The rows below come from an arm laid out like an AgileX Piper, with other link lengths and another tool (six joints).
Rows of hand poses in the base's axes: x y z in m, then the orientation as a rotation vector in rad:
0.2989 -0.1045 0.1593 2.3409 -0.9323 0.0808
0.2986 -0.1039 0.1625 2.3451 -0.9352 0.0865
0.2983 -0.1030 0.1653 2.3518 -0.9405 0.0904
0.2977 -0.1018 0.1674 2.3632 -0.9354 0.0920
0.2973 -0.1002 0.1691 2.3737 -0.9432 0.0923
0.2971 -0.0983 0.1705 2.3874 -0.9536 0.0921
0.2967 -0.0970 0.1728 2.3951 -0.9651 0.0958
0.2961 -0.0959 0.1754 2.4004 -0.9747 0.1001
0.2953 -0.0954 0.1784 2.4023 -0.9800 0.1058
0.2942 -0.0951 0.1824 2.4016 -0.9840 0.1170
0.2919 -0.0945 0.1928 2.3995 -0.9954 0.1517
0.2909 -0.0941 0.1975 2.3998 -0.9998 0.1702
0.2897 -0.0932 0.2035 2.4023 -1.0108 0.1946
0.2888 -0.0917 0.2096 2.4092 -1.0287 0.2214
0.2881 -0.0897 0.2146 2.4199 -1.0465 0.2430
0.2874 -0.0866 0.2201 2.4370 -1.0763 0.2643
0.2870 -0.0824 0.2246 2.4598 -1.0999 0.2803
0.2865 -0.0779 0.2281 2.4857 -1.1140 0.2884
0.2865 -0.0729 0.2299 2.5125 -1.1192 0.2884
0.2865 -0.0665 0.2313 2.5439 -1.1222 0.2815
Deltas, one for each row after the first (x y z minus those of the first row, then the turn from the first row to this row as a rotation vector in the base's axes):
-0.0003 0.0006 0.0032 0.0032 -0.0058 0.0006
-0.0006 0.0015 0.0060 0.0098 -0.0119 0.0000
-0.0012 0.0027 0.0081 0.0181 -0.0140 0.0070
-0.0016 0.0043 0.0098 0.0297 -0.0193 0.0049
-0.0018 0.0062 0.0112 0.0450 -0.0259 0.0020
-0.0022 0.0075 0.0135 0.0543 -0.0341 -0.0024
-0.0028 0.0086 0.0161 0.0609 -0.0414 -0.0061
-0.0036 0.0091 0.0191 0.0628 -0.0475 -0.0077
-0.0047 0.0094 0.0231 0.0608 -0.0561 -0.0079
-0.0070 0.0100 0.0335 0.0545 -0.0826 -0.0080
-0.0080 0.0104 0.0382 0.0521 -0.0966 -0.0065
-0.0092 0.0113 0.0442 0.0526 -0.1172 -0.0073
-0.0101 0.0128 0.0503 0.0588 -0.1427 -0.0108
-0.0108 0.0148 0.0553 0.0697 -0.1654 -0.0142
-0.0115 0.0179 0.0608 0.0904 -0.1930 -0.0234
-0.0119 0.0221 0.0653 0.1154 -0.2162 -0.0281
-0.0124 0.0266 0.0688 0.1416 -0.2315 -0.0277
-0.0124 0.0316 0.0706 0.1672 -0.2387 -0.0234
-0.0124 0.0380 0.0720 0.1974 -0.2417 -0.0180

